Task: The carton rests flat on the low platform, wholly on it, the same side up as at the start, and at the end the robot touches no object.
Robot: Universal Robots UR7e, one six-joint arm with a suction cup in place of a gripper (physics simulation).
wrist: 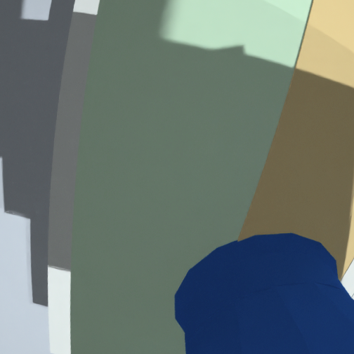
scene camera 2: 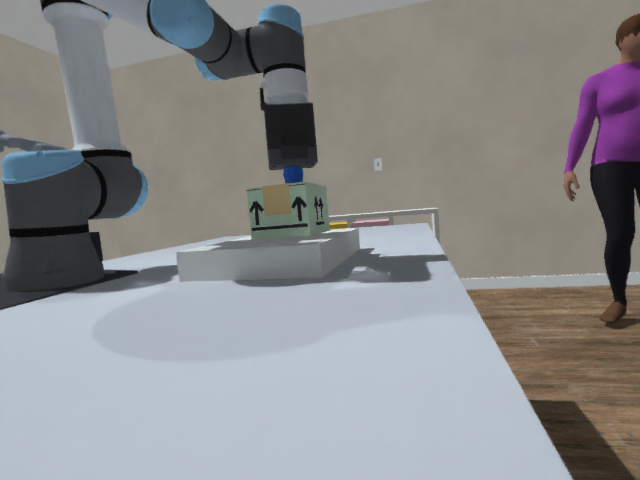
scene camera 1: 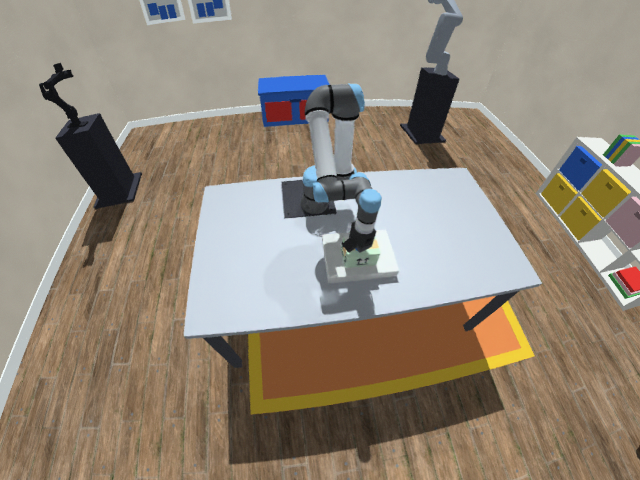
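Seen in the pictures: arm's base, origin of the base link: (scene camera 2: 56, 280) (scene camera 1: 314, 203).
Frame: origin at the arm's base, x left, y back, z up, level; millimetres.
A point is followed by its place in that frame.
Observation:
The light green carton (scene camera 1: 361, 259) @[x 99, y -467, z 101 mm] (scene camera 2: 279, 221) @[x 38, y -410, z 73 mm] (wrist: 150, 150), with tan tape and black arrows pointing up, stands upright and level over the low white platform (scene camera 1: 387, 262) @[x 232, y -472, z 39 mm] (scene camera 2: 248, 264) @[x -35, y -376, z 14 mm] (wrist: 59, 312). In scene camera 2 no gap shows between its underside and the platform top; I cannot tell whether its full weight rests there. Its outline lies within the platform's edges as far as scene camera 1 shows. My gripper's blue suction cup (scene camera 2: 293, 176) (wrist: 260, 295) is pressed on the carton's top and holds it. The cup is hidden behind the black tool body in scene camera 1.
The platform stands on the grey table (scene camera 1: 248, 289) @[x -401, y -445, z -10 mm] (scene camera 2: 258, 403) @[x -389, y -507, z -9 mm], in front of the arm's base (scene camera 1: 314, 202) @[x -16, y -61, z 70 mm] (scene camera 2: 54, 263) @[x -42, y -44, z 36 mm]. A person (scene camera 2: 617, 118) in a purple top stands beyond the table. A shelf unit with coloured bins is at the right in scene camera 1.

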